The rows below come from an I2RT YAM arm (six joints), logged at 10 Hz.
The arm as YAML. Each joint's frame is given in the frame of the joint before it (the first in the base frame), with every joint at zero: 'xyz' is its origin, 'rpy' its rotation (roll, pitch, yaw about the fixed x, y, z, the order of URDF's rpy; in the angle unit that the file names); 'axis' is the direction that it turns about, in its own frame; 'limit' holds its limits. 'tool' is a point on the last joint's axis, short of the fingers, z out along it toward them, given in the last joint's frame.
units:
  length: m
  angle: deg
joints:
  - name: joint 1
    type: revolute
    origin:
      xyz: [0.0, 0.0, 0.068]
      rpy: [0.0, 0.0, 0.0]
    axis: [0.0, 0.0, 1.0]
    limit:
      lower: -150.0
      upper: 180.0
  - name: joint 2
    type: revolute
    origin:
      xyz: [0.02, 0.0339, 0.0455]
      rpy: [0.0, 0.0, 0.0]
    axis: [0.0, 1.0, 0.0]
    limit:
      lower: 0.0
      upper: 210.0
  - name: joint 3
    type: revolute
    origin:
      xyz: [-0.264, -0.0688, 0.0]
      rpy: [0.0, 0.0, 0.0]
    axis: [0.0, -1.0, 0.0]
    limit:
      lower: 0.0
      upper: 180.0
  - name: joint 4
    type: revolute
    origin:
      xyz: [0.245, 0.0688, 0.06]
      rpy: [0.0, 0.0, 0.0]
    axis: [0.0, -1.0, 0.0]
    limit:
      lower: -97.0
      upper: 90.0
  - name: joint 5
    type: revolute
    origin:
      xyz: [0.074, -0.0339, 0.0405]
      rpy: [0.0, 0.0, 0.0]
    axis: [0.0, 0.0, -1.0]
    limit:
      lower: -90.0
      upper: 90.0
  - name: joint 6
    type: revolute
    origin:
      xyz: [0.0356, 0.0, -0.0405]
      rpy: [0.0, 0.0, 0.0]
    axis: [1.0, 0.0, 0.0]
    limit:
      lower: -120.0
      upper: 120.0
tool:
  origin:
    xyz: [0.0, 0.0, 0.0]
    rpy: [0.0, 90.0, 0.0]
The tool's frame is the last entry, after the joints.
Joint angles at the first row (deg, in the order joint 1, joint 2, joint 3, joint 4, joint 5, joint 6):
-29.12 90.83 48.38 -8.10 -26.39 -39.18
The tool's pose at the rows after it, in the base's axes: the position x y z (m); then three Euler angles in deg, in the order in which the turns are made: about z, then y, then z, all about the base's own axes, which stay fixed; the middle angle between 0 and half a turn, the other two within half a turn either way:
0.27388 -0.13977 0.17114 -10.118 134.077 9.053
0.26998 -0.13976 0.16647 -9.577 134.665 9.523
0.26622 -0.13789 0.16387 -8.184 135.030 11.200
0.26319 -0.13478 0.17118 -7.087 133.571 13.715
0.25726 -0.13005 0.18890 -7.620 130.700 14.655
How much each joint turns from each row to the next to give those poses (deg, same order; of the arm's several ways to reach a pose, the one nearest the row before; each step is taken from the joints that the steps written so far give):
-0.92 -0.57 -1.29 -0.02 -0.55 -0.42
-0.40 0.00 -0.96 0.04 -0.24 -0.47
-0.15 -0.33 -0.74 -0.70 -0.92 -0.42
-0.02 -1.73 0.00 -1.46 -2.31 -0.55
-0.02 -4.02 0.00 -1.68 -2.19 0.05

